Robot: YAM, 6 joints.
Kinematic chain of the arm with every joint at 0, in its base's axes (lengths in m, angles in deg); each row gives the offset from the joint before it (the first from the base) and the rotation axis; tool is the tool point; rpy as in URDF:
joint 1: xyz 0 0 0.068 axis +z
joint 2: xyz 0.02 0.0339 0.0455 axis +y
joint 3: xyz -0.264 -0.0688 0 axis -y
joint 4: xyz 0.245 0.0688 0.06 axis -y
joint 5: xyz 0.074 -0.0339 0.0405 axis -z
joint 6: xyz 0.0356 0 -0.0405 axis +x
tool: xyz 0 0 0 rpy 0 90 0
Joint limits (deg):
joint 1: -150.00..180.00
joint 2: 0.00..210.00
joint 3: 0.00..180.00
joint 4: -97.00..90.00
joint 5: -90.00..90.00
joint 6: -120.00..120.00
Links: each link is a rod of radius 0.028 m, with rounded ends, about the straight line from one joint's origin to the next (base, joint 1, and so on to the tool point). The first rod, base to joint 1, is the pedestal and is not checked.
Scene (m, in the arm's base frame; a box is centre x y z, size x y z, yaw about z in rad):
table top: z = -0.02
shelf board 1: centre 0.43 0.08 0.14 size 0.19 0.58 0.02 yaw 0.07
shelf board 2: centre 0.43 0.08 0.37 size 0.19 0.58 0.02 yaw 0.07
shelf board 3: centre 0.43 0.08 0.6 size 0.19 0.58 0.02 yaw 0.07
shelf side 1: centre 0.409 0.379 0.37 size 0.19 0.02 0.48 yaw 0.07
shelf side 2: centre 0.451 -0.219 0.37 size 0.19 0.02 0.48 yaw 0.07
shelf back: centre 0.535 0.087 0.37 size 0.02 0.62 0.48 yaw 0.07
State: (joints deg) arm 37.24 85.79 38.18 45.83 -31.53 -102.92
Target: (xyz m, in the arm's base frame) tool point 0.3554 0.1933 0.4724
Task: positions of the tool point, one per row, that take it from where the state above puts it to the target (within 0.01 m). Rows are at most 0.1 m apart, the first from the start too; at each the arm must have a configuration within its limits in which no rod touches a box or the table.
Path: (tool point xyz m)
1: 0.2485 0.2100 0.3116
2: 0.2419 0.2029 0.3930
3: 0.2190 0.1837 0.4724
4: 0.2855 0.1937 0.4789
5: 0.3554 0.1933 0.4724

